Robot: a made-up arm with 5 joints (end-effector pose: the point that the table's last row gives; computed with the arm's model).
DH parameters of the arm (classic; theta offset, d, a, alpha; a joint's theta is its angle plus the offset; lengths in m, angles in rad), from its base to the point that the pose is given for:
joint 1: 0 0.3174 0 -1.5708
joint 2: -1.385 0 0.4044 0
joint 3: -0.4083 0 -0.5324 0
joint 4: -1.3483 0 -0.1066 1.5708
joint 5: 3.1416 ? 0 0
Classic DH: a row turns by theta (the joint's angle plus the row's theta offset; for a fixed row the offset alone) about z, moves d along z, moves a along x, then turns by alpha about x.
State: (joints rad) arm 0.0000 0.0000 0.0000 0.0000 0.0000
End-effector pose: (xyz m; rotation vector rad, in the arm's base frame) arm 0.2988 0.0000 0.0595 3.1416 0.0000 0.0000
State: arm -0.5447 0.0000 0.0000 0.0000 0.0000
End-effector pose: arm 0.2556 -0.1548 0.0595 3.0258 -0.8451 0.0000
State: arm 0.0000 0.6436 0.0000 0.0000 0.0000
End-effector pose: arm 0.0842 0.0000 -0.0682 2.9803 0.0000 -0.9936
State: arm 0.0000 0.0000 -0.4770 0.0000 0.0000
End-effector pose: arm 0.5747 0.0000 0.2355 3.0527 0.0000 0.7422
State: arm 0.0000 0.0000 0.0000 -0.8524 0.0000
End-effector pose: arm 0.3648 0.0000 0.1862 2.8605 0.0000 1.2988
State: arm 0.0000 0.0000 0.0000 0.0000 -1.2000
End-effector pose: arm 0.2988 0.0000 0.0595 2.5929 1.7739 0.0000
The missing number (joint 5, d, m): 0.1361
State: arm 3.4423 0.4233 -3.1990 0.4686 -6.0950
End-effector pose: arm -0.3216 -0.0997 1.3464 0.0474 -0.8411 0.4600
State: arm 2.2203 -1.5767 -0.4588 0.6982 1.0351
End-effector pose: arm -0.1033 0.1360 0.7997 -1.4973 -1.0081 0.0811
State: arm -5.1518 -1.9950 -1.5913 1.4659 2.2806
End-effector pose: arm -0.2816 -0.5991 0.8021 -0.8596 0.5566 0.2464
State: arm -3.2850 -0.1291 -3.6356 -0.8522 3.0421
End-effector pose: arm 0.5158 -0.0745 0.9811 1.9997 -0.0439 2.1847
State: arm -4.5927 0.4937 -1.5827 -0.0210 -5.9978
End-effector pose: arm -0.1120 0.9313 0.5304 -1.6111 -1.3640 -0.7204
